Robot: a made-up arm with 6 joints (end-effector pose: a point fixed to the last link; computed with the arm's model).
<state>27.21 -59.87 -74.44 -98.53 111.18 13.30</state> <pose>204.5 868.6 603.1 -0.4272 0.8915 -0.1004 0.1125</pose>
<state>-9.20 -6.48 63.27 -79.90 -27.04 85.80</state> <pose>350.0 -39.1 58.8 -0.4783 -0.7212 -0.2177 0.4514</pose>
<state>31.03 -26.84 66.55 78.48 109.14 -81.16</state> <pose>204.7 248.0 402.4 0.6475 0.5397 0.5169 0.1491</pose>
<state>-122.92 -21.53 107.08 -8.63 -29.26 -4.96</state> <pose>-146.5 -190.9 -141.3 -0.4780 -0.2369 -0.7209 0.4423</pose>
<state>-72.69 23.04 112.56 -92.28 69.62 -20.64</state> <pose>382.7 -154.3 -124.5 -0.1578 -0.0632 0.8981 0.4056</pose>
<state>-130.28 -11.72 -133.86 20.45 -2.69 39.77</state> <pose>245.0 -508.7 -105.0 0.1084 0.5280 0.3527 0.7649</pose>
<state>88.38 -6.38 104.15 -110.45 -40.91 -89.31</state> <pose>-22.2 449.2 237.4 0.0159 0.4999 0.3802 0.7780</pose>
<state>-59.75 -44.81 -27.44 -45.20 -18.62 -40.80</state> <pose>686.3 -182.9 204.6 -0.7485 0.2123 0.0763 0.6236</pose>
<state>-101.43 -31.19 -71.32 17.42 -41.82 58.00</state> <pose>509.2 -430.1 -60.5 0.2236 0.0804 0.4727 0.8486</pose>
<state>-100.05 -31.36 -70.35 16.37 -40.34 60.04</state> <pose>520.6 -422.8 -53.6 0.2109 0.0522 0.4794 0.8503</pose>
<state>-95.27 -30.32 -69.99 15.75 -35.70 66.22</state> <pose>561.7 -389.2 -25.7 0.1873 -0.0324 0.4953 0.8477</pose>
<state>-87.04 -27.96 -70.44 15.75 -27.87 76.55</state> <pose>623.2 -324.1 27.8 0.1608 -0.1781 0.5189 0.8204</pose>
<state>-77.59 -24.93 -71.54 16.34 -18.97 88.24</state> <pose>676.6 -242.9 95.8 0.1451 -0.3431 0.5398 0.7549</pose>
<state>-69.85 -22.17 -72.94 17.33 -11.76 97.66</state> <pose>705.5 -173.3 156.2 0.1427 -0.4693 0.5492 0.6766</pose>
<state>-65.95 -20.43 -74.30 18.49 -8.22 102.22</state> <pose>714.5 -136.6 188.9 0.1462 -0.5254 0.5498 0.6327</pose>
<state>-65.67 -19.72 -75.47 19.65 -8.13 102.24</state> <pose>714.1 -131.5 193.4 0.1504 -0.5229 0.5477 0.6357</pose>
